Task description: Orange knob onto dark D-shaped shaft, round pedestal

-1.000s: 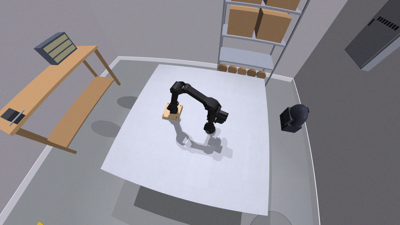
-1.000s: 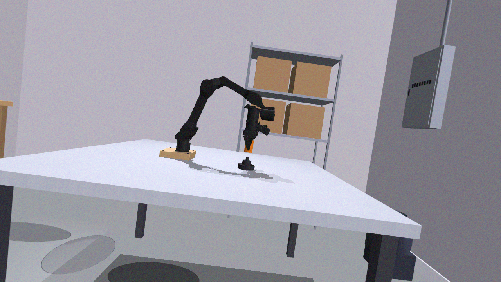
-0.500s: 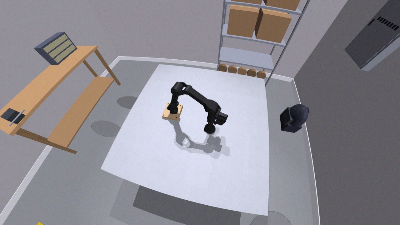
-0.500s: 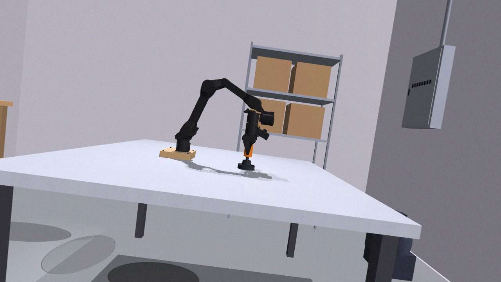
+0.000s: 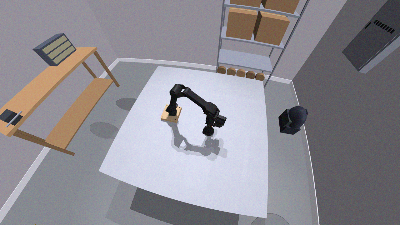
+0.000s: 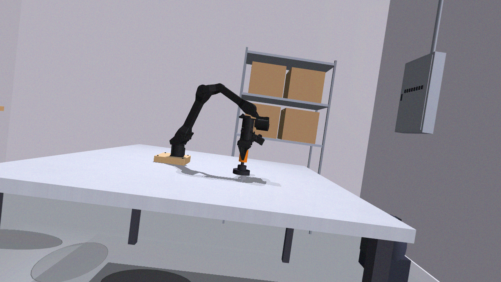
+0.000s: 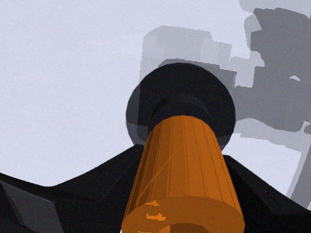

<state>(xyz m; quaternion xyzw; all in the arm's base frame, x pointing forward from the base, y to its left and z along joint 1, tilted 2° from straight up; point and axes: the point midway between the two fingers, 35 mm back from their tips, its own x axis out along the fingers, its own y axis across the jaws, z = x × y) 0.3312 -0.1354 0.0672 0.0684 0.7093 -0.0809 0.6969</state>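
My gripper tip is 2 cm below the orange knob. The rest, counted from my gripper tip: dark round pedestal: 4 cm below.
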